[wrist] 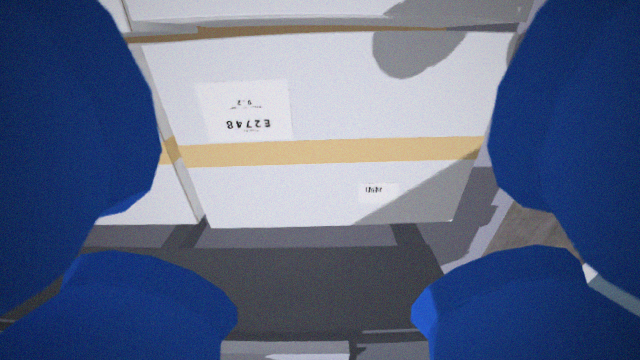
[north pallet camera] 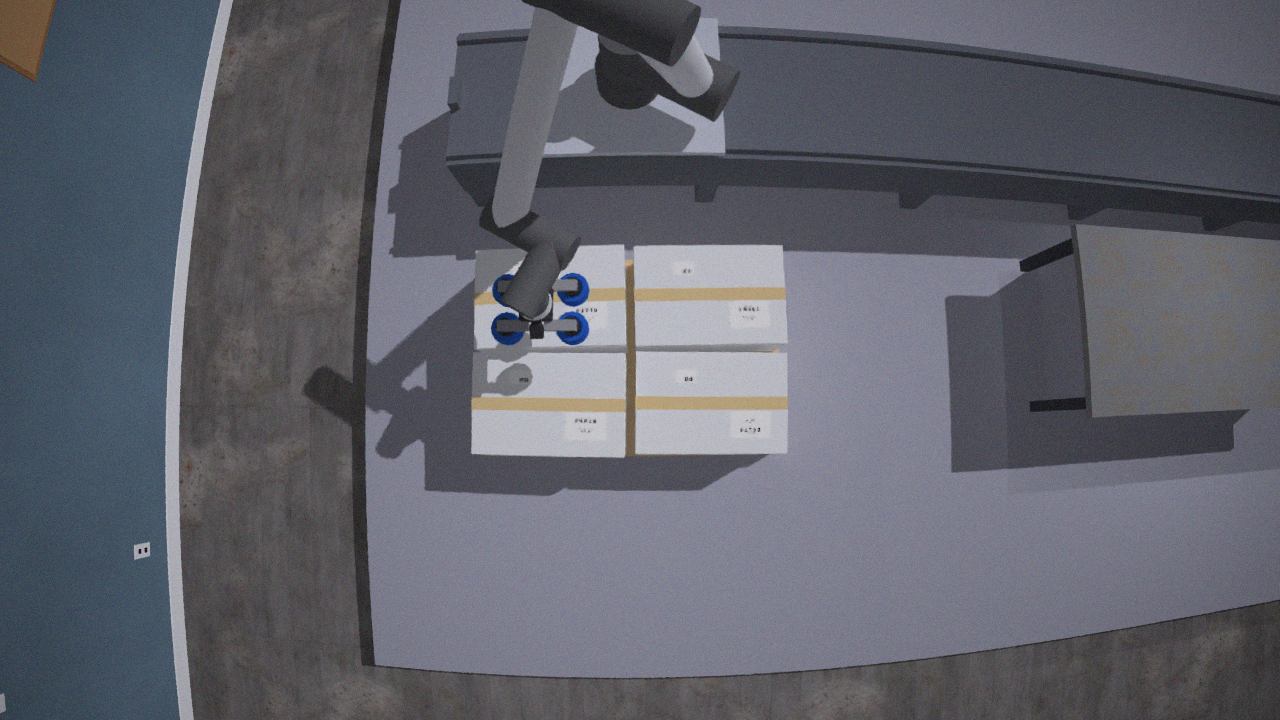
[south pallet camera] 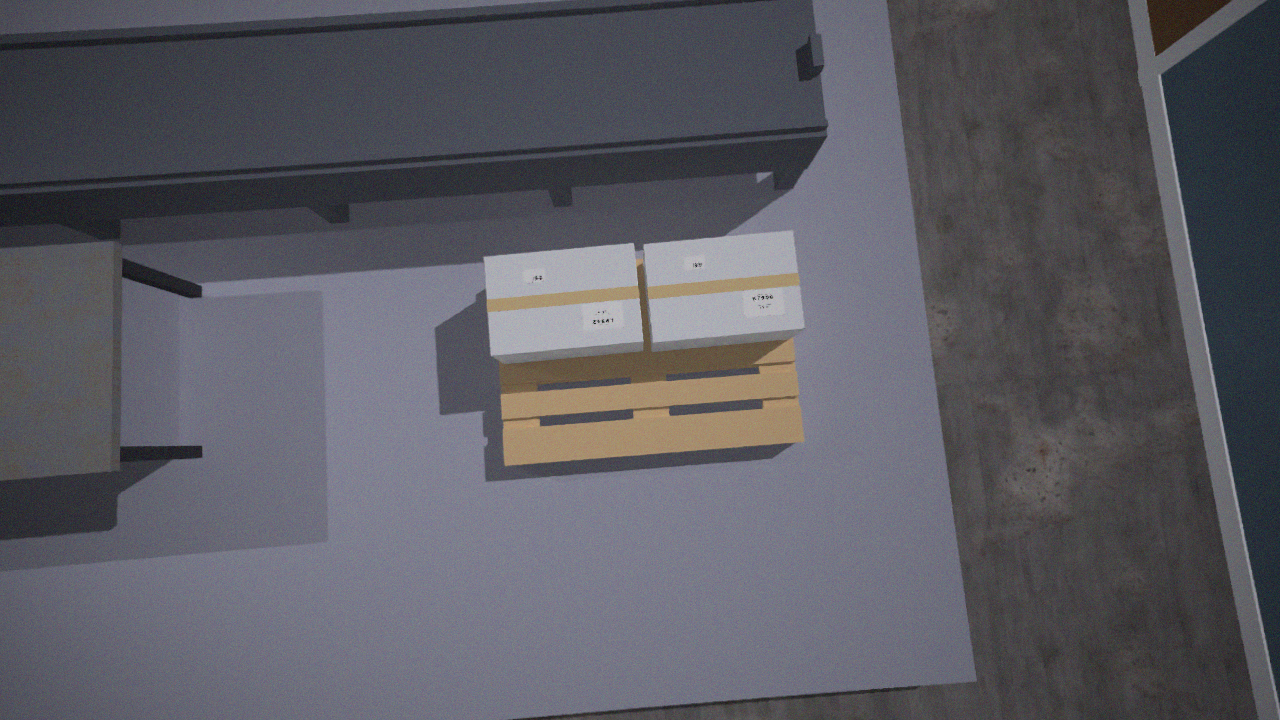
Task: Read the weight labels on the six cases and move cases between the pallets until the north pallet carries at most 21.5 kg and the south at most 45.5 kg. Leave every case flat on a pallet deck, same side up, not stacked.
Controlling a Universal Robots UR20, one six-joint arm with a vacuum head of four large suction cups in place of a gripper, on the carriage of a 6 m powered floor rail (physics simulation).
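Frame: origin at the arm's base, x left, y back, z up, level; centimetres.
Where they show: end effector, tool point: [wrist: 324, 236].
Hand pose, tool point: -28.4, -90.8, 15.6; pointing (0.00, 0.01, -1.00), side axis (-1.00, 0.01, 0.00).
Observation:
After its pixels a point has its place, as x, y, z.
My suction head [north pallet camera: 539, 308] {-28.5, -90.8, 15.6} [wrist: 322, 210] {-28.5, -90.8, 15.6} is open, its four blue cups above the back left case [north pallet camera: 601, 268] {-10.7, -70.2, -14.8} [wrist: 340, 110] {-31.8, -87.8, -14.7} on the north pallet [north pallet camera: 631, 385] {-0.3, -111.7, -42.7}. In the wrist view its upside-down label reads E2748 and seems to show 9.2. Beside it are the back right case [north pallet camera: 662, 322] {11.5, -90.4, -16.0} [wrist: 140, 197], the front left case [north pallet camera: 528, 431] {-37.4, -129.8, -14.4} [wrist: 250, 9] {-19.2, -102.0, -14.3} and the front right case [north pallet camera: 680, 431] {17.7, -130.1, -18.5}. On the south pallet [south pallet camera: 653, 441] {548.6, -135.1, -42.6}, a left case [south pallet camera: 546, 335] {512.0, -93.3, -16.0} and a right case [south pallet camera: 702, 315] {570.0, -90.4, -16.3} sit along the rail side. Their weights are too small to read.
The rail [north pallet camera: 895, 98] [south pallet camera: 402, 98] runs behind both pallets. A table [north pallet camera: 1181, 322] {239.1, -90.9, -4.0} [south pallet camera: 53, 358] {345.6, -90.1, -4.0} stands between the pallets. The arm reaches over the north pallet from the carriage [north pallet camera: 707, 134] {28.6, -22.7, 0.1}.

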